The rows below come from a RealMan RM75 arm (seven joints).
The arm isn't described. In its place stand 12 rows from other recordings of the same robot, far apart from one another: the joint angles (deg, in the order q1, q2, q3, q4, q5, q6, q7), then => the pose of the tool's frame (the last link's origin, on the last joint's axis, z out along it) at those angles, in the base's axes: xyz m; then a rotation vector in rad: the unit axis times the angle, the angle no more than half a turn.
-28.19, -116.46, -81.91, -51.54, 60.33, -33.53, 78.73 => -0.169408 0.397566 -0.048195 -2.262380 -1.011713 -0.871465
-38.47, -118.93, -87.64, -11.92, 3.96, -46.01, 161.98 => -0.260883 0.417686 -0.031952 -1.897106 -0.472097 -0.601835
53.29, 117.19, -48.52, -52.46, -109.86, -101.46, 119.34 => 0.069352 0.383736 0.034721 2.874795 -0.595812 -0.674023
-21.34, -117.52, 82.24, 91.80, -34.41, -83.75, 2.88 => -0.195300 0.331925 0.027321 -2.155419 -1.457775 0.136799
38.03, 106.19, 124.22, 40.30, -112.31, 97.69, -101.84 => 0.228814 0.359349 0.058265 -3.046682 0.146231 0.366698
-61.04, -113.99, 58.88, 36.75, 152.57, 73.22, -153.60 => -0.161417 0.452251 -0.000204 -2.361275 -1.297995 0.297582
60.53, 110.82, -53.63, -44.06, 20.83, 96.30, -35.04 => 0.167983 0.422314 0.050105 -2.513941 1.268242 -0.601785
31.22, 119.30, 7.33, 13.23, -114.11, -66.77, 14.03 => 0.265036 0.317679 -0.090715 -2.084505 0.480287 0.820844
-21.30, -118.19, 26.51, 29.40, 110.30, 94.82, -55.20 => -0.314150 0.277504 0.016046 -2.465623 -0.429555 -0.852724
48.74, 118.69, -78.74, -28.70, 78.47, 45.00, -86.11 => 0.177278 0.427762 -0.081640 -2.636204 0.510211 0.211960
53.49, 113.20, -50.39, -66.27, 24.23, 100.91, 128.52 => 0.150330 0.414705 0.090716 0.790532 2.679627 0.514511
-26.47, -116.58, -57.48, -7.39, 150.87, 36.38, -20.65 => -0.391579 0.329131 -0.038754 -1.768085 -0.933879 -0.270385
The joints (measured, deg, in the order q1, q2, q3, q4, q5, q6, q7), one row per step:
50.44, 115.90, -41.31, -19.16, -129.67, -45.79, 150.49
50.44, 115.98, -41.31, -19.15, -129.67, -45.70, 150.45
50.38, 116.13, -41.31, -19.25, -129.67, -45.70, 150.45
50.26, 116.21, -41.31, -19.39, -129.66, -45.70, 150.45
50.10, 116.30, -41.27, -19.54, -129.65, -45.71, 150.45
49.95, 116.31, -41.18, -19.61, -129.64, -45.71, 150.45
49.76, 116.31, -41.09, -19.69, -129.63, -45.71, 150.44
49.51, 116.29, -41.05, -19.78, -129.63, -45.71, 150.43
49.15, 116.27, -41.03, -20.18, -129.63, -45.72, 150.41
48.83, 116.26, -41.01, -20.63, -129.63, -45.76, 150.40
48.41, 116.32, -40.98, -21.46, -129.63, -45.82, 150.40
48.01, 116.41, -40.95, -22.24, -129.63, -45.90, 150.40
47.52, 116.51, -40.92, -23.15, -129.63, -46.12, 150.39
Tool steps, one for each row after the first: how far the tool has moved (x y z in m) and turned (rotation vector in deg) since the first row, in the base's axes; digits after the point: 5 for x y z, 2 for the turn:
-0.00010, -0.00017, -0.00062, 0.00, -0.01, 0.01
-0.00030, -0.00066, -0.00154, -0.04, 0.06, 0.01
0.00009, -0.00103, -0.00167, 0.01, 0.08, -0.03
0.00072, -0.00156, -0.00182, 0.08, 0.14, -0.12
0.00170, -0.00196, -0.00149, 0.18, 0.20, -0.27
0.00300, -0.00248, -0.00104, 0.30, 0.24, -0.45
0.00481, -0.00322, -0.00045, 0.40, 0.23, -0.65
0.00683, -0.00350, 0.00136, 0.73, 0.12, -0.77
0.00837, -0.00355, 0.00325, 1.05, 0.01, -0.81
0.00968, -0.00314, 0.00608, 1.61, -0.12, -0.74
0.01081, -0.00298, 0.00843, 2.08, -0.23, -0.68
0.01215, -0.00313, 0.01105, 2.53, -0.30, -0.59

